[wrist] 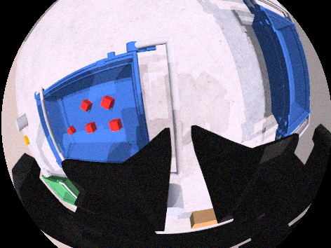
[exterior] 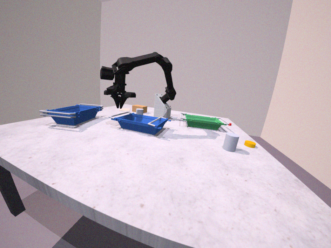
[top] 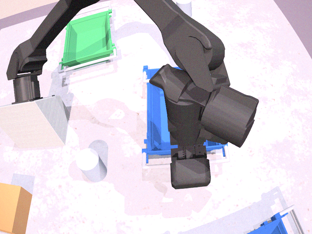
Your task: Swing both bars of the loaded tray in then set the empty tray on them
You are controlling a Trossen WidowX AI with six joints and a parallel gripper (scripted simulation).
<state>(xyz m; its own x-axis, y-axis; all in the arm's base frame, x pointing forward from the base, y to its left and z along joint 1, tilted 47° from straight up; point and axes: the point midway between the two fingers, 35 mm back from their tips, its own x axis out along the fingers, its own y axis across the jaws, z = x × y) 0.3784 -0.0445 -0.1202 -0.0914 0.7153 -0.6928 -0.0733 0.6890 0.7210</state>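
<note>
Now: the green tray 32 cm behind my gripper tip, 46 cm to the left of it and 5 cm below it. The rest, counted from my gripper tip: orange box 43 cm behind, 13 cm to the right, 7 cm below; yellow disc 10 cm behind, 73 cm to the left, 9 cm below; red cube 53 cm behind, 68 cm to the left, 9 cm below.
</note>
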